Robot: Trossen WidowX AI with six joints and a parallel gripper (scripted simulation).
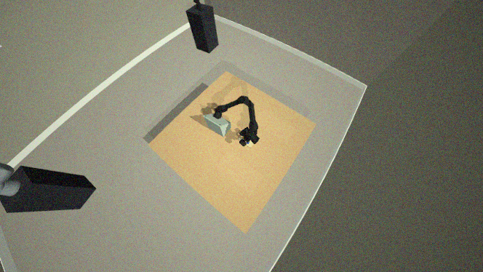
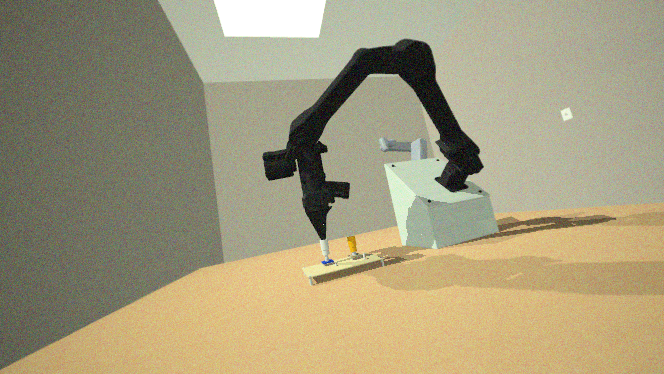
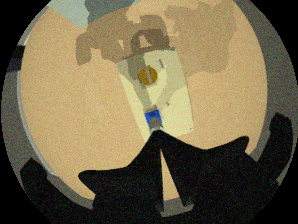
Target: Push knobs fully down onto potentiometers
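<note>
Right now the orange knob is 6 cm behind my gripper tip, 2 cm to the left of it and 2 cm below it.
</note>
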